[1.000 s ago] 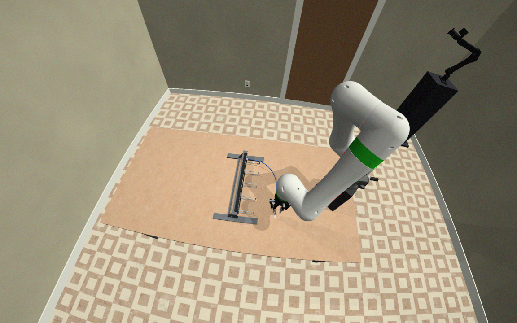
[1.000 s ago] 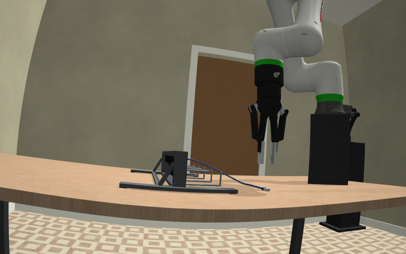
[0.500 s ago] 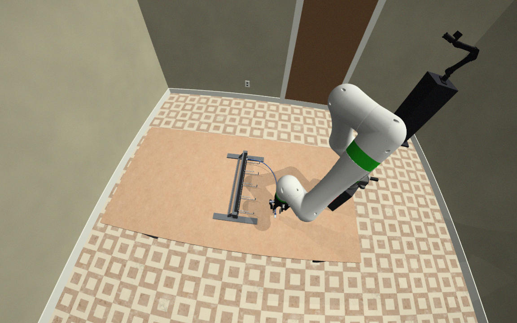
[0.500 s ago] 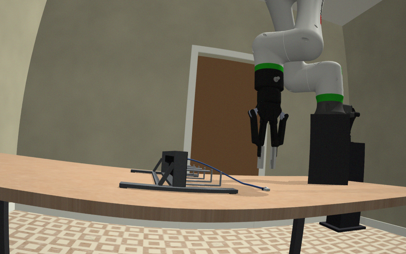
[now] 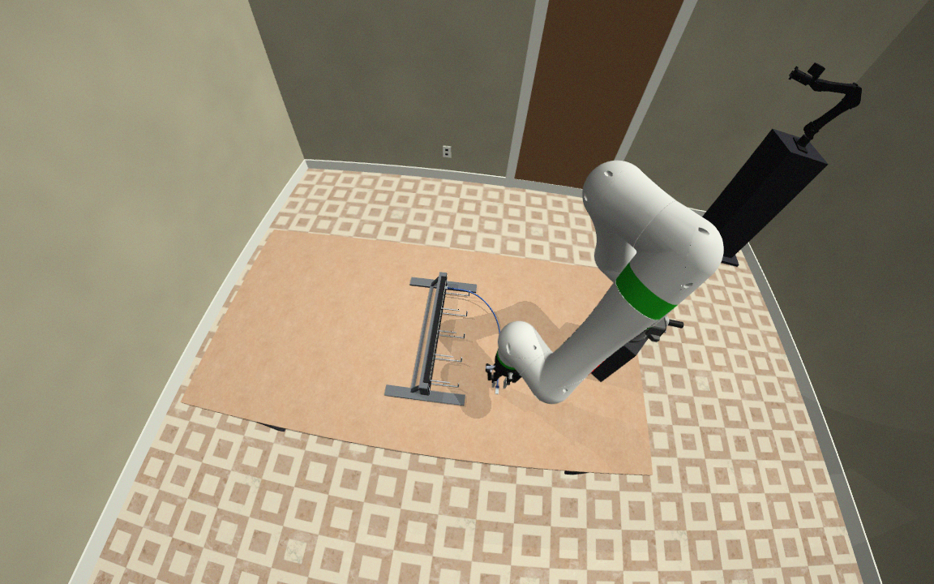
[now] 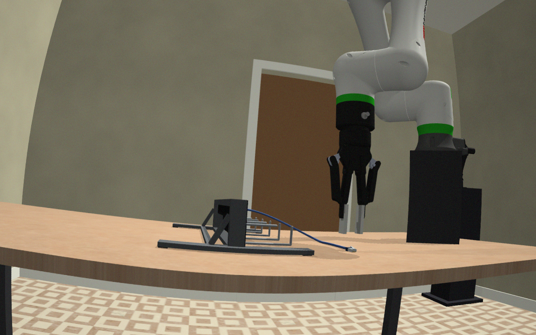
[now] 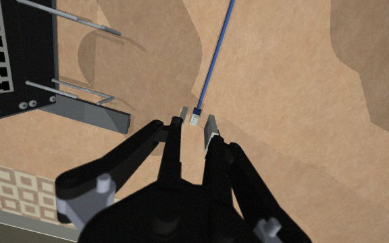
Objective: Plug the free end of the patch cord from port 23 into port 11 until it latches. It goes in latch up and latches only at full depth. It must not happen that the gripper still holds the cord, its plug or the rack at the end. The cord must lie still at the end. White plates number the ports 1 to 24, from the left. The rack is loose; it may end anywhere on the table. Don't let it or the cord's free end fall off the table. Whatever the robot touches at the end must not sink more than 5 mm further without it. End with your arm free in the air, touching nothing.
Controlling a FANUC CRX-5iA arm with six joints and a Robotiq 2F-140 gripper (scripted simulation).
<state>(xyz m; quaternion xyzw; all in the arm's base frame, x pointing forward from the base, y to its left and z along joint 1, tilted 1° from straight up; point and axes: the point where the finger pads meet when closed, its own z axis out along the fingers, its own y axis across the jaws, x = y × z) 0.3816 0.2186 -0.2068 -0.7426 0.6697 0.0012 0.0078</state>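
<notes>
My gripper is now 1 cm to the right of the plug and 7 cm above it.
</notes>
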